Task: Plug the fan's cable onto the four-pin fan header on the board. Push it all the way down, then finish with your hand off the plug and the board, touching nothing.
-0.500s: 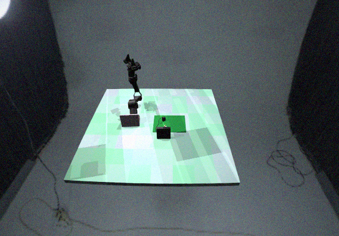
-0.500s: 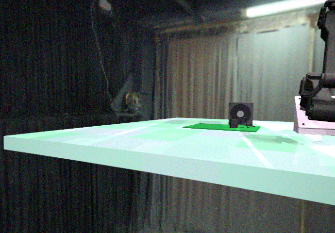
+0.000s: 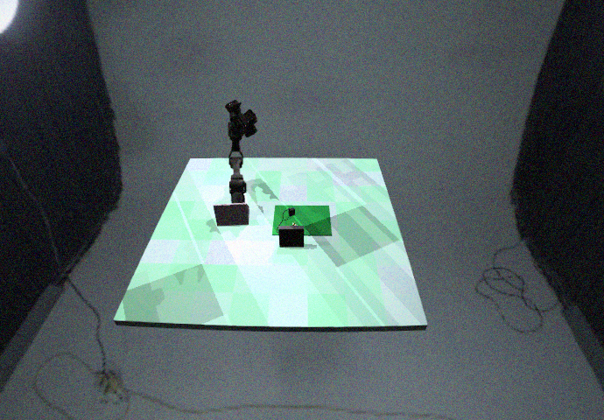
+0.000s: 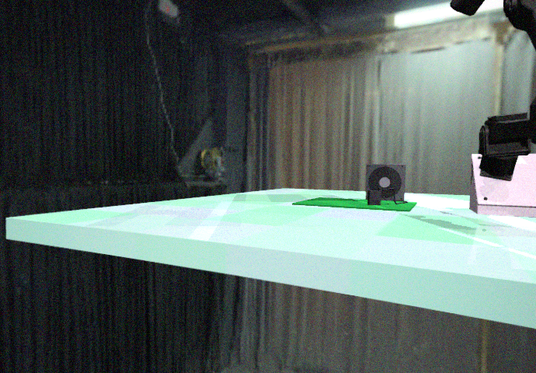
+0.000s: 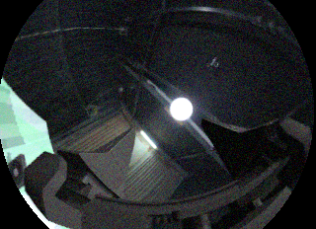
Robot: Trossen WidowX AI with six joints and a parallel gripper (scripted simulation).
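Right now the black plug is 560 mm below my gripper tip, 200 mm ahead of it and 20 mm to the right of it. Round my gripper tip: black fan (530 mm below, 240 mm to the right, 230 mm ahead); then green board (600 mm below, 260 mm ahead, 60 mm to the right).
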